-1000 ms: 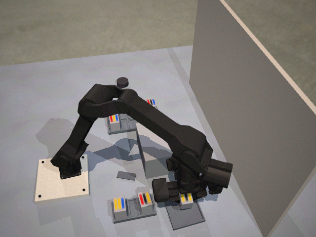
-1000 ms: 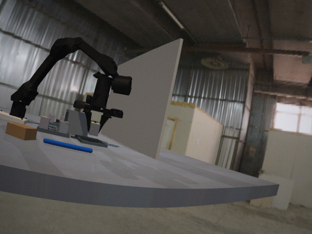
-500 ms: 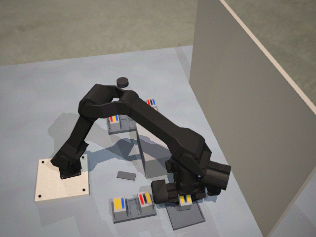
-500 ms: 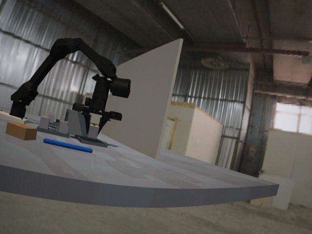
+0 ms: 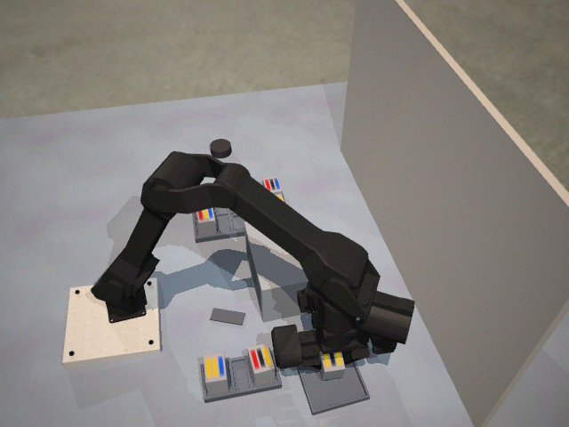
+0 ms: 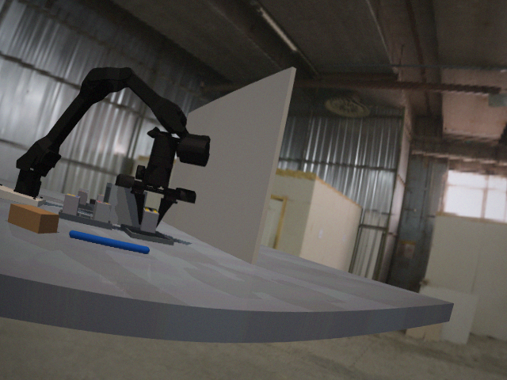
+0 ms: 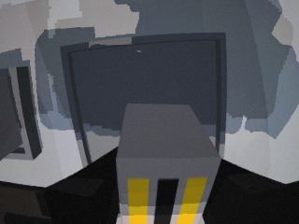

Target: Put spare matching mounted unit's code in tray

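The dark tray lies 2 cm below my gripper tip. Also, from my gripper tip: rack 14 cm behind, 4 cm to the left, 2 cm below; then blue rod 13 cm behind, 20 cm to the right, 2 cm below; then grey mounted unit 2 cm behind, 21 cm to the left, 3 cm above.
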